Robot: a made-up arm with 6 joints. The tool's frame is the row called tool.
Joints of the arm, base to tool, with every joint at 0 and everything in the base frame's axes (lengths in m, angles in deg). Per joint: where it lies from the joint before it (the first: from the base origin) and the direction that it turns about. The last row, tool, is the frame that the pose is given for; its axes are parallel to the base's.
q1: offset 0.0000 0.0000 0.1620 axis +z
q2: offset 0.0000 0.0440 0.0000 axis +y
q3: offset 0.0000 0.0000 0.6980 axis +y
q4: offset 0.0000 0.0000 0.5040 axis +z
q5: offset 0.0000 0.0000 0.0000 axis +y
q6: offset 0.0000 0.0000 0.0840 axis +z
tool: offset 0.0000 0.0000 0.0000
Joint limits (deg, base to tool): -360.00..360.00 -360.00..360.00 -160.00..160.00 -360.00..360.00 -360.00..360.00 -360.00..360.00
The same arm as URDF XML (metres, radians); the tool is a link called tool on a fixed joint. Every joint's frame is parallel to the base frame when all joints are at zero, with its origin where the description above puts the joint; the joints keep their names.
<robot name="arm">
<link name="base_link"/>
<link name="link1"/>
<link name="link2"/>
<link name="link3"/>
<link name="link4"/>
<link name="link5"/>
<link name="link6"/>
<link name="tool"/>
<joint name="q1" type="revolute"><parent link="base_link"/><child link="link1"/><origin xyz="0 0 0.162"/><axis xyz="0 0 1"/><limit lower="-6.2832" upper="6.2832"/></joint>
<joint name="q2" type="revolute"><parent link="link1"/><child link="link2"/><origin xyz="0 0.044 0"/><axis xyz="0 1 0"/><limit lower="-6.2832" upper="6.2832"/></joint>
<joint name="q3" type="revolute"><parent link="link2"/><child link="link3"/><origin xyz="0 0 0.698"/><axis xyz="0 1 0"/><limit lower="-2.7925" upper="2.7925"/></joint>
<joint name="q4" type="revolute"><parent link="link3"/><child link="link4"/><origin xyz="0 0 0.504"/><axis xyz="0 0 1"/><limit lower="-6.2832" upper="6.2832"/></joint>
<joint name="q5" type="revolute"><parent link="link4"/><child link="link5"/><origin xyz="0 0 0"/><axis xyz="0 1 0"/><limit lower="-6.2832" upper="6.2832"/></joint>
<joint name="q6" type="revolute"><parent link="link5"/><child link="link6"/><origin xyz="0 0 0.084"/><axis xyz="0 0 1"/><limit lower="-6.2832" upper="6.2832"/></joint>
<joint name="tool_fixed" type="fixed"><parent link="link6"/><child link="tool"/><origin xyz="0 0 0"/></joint>
</robot>

